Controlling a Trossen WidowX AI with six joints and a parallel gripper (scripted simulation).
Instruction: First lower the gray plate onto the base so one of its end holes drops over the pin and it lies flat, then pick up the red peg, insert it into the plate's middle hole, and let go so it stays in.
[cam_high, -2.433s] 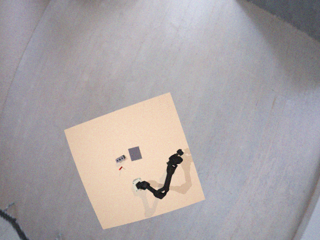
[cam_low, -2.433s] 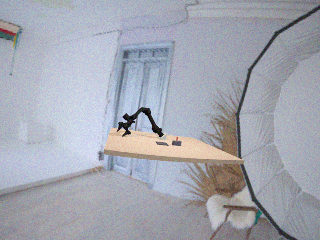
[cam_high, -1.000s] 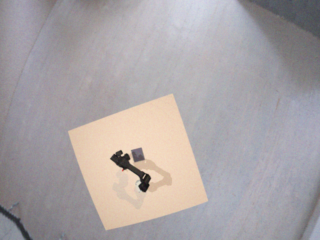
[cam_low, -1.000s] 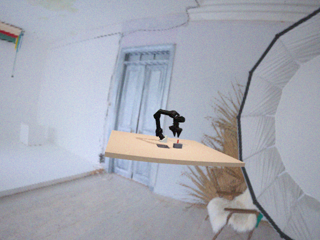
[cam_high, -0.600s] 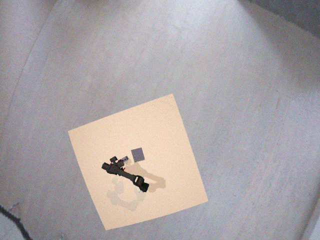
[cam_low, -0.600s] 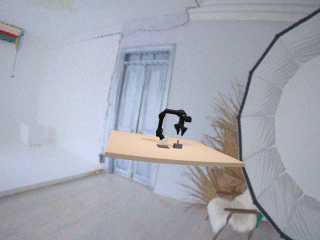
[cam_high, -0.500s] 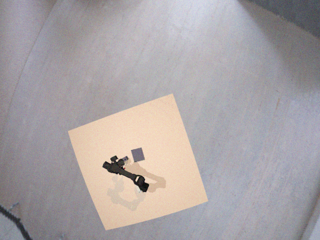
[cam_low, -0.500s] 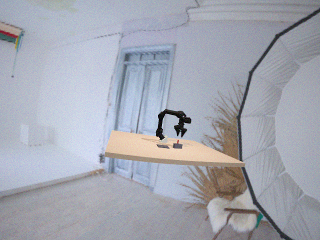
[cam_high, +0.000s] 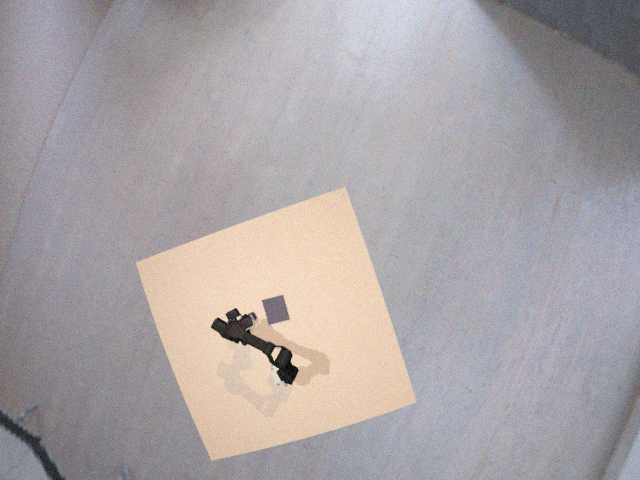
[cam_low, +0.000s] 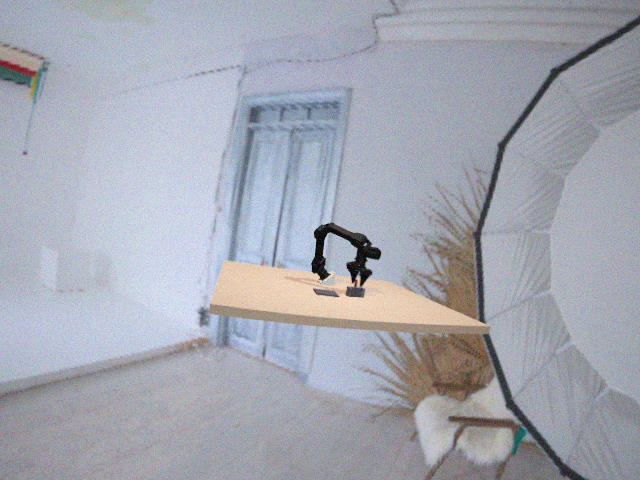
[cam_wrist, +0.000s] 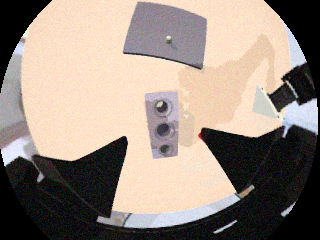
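Now: the gray plate 30 mm below my gripper tip. Also, from my gripper tip: base: 150 mm to the right, 60 mm below, 20 mm behind; red peg: 90 mm behind, 40 mm to the left, 30 mm below.
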